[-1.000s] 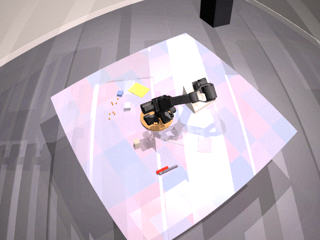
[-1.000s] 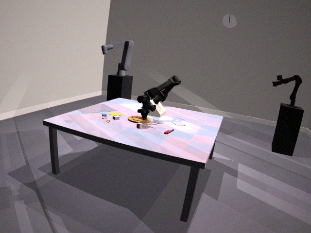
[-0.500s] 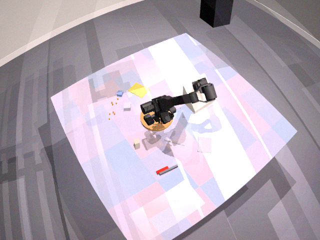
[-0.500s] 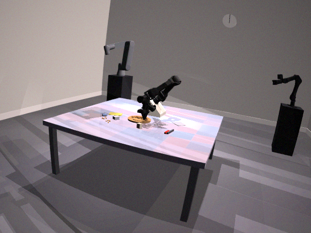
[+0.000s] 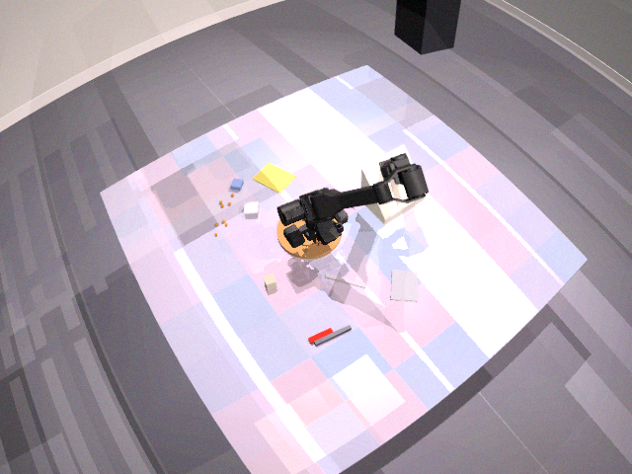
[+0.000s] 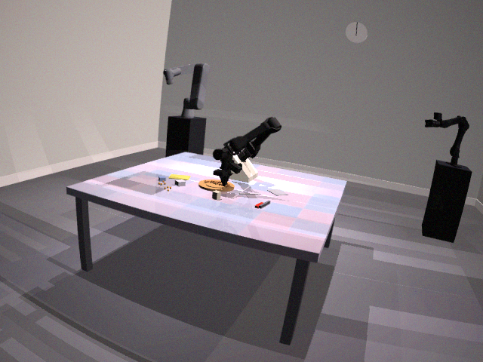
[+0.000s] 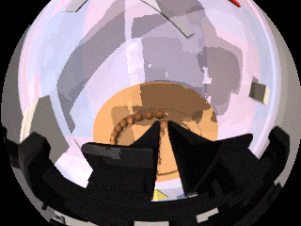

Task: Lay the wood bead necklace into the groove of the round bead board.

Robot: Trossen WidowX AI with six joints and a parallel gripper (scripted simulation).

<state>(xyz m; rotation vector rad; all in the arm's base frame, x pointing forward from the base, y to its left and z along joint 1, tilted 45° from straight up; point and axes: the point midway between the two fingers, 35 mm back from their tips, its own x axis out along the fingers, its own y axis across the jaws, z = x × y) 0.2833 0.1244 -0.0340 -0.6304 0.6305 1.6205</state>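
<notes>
Now: the round bead board 50 mm to the right of my gripper tip and 10 mm below it. From my gripper tip the other things lie so: cream cube: 180 mm ahead, 60 mm to the left; then white block: 210 mm to the right, 120 mm ahead; then thin rod: 150 mm to the left, 10 mm below, 10 mm behind.
</notes>
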